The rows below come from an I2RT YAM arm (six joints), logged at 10 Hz.
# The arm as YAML. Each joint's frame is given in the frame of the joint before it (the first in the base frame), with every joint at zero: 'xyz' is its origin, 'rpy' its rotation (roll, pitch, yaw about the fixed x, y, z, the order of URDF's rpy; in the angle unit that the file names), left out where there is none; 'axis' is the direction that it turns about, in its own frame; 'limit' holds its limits. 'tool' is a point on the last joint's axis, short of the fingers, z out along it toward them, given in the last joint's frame.
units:
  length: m
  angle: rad
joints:
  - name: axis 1
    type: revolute
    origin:
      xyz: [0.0, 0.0, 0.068]
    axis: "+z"
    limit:
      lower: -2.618
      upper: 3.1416
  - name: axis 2
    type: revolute
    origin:
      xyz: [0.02, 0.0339, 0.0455]
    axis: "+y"
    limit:
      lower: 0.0
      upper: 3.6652
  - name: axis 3
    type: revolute
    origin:
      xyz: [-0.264, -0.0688, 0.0]
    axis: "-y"
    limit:
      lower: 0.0
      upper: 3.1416
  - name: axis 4
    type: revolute
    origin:
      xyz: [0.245, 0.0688, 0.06]
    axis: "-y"
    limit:
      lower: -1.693
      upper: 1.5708
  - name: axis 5
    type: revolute
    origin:
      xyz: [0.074, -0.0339, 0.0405]
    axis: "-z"
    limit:
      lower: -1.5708
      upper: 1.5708
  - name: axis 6
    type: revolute
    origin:
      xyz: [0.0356, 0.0, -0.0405]
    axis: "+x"
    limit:
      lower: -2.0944
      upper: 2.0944
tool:
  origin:
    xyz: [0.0, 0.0, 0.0]
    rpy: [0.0, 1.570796, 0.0]
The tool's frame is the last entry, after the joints.
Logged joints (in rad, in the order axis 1, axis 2, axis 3, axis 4, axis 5, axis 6), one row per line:
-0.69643 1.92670 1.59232 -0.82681 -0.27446 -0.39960
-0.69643 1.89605 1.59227 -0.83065 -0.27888 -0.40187
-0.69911 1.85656 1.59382 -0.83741 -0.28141 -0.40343
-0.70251 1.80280 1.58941 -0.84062 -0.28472 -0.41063
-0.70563 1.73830 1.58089 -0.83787 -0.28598 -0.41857
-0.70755 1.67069 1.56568 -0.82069 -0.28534 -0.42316
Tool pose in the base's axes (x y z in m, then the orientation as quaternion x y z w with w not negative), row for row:
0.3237 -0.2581 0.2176 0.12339 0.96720 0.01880 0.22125
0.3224 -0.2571 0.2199 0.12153 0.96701 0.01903 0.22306
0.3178 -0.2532 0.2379 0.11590 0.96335 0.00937 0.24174
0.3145 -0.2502 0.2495 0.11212 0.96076 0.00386 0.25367
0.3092 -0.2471 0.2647 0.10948 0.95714 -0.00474 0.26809
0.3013 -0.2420 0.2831 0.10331 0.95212 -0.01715 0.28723
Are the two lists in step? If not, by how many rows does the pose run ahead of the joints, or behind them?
The pose runs 2 rows behind the joints: the pose in row i belongs to the joints in row i - 2.
